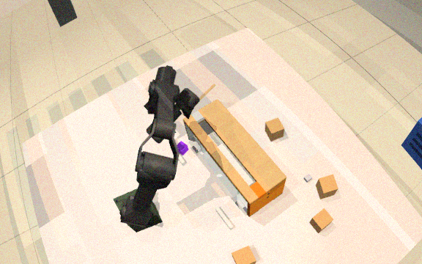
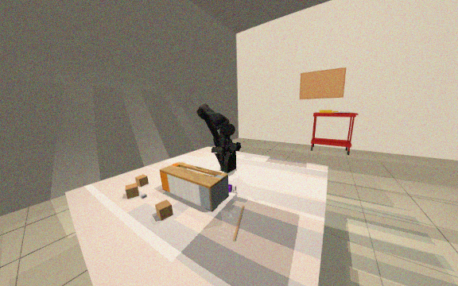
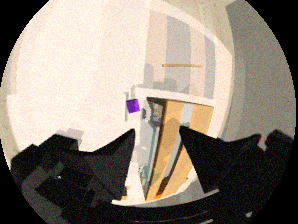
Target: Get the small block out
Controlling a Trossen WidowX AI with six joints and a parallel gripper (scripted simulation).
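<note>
The purple block lies 20 mm behind my gripper tip and 140 mm below it. Also, from my gripper tip: box (90 mm ahead, 140 mm to the right, 90 mm below); wooden stick (120 mm ahead, 200 mm to the left, 150 mm below).
</note>
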